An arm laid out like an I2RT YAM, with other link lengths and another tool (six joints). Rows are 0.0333 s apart.
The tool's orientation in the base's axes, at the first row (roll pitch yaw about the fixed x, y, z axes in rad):
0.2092 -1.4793 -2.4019
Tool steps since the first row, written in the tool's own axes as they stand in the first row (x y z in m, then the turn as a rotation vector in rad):
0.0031 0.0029 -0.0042 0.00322 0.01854 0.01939
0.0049 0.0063 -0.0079 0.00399 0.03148 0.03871
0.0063 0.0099 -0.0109 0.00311 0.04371 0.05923
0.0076 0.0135 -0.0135 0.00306 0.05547 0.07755
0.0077 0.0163 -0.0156 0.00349 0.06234 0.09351
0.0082 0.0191 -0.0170 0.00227 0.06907 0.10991
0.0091 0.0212 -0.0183 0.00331 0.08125 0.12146
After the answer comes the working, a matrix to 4 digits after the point.
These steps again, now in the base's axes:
-0.0003 -0.0053 0.0028 0.02608 0.00470 0.00529
0.0002 -0.0104 0.0043 0.04773 0.01275 0.00803
0.0013 -0.0150 0.0055 0.06962 0.02230 0.00922
0.0026 -0.0193 0.0066 0.08979 0.03028 0.01103
0.0037 -0.0226 0.0066 0.10459 0.03917 0.01302
0.0051 -0.0254 0.0070 0.11964 0.04861 0.01339
0.0060 -0.0277 0.0078 0.13616 0.05080 0.01569

The tool's axes in the first row as the columns of a matrix, in the base's axes (rounded; the answer above uses it unrounded):
-0.0675 0.8121 0.5796
-0.0616 -0.5832 0.8100
0.9958 0.0190 0.0894

